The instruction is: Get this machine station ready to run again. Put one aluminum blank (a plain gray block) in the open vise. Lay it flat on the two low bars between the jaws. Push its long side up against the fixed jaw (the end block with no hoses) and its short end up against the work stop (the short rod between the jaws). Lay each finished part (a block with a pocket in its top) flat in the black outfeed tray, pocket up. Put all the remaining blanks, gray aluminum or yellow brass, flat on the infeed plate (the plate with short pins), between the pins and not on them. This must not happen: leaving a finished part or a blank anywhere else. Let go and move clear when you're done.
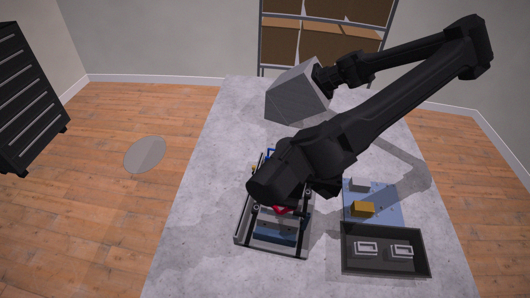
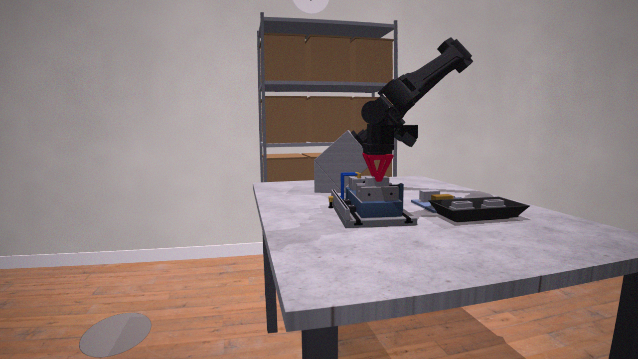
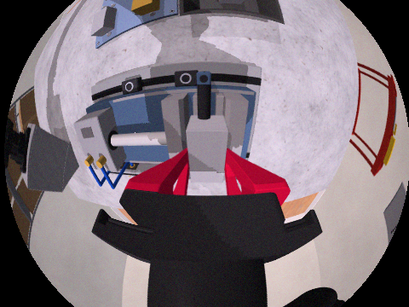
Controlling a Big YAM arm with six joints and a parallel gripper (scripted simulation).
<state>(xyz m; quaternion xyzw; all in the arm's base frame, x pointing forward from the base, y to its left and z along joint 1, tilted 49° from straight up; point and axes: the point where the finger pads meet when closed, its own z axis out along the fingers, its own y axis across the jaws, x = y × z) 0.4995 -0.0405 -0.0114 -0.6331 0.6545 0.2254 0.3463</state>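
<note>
My gripper is now 5 cm to the right of the work stop rod, 3 cm above it and 1 cm past it. Round my hand: yellow brass blank 23 cm to the left, 10 cm behind, 9 cm below; then blue infeed plate 27 cm to the left, 15 cm behind, 11 cm below.
</note>
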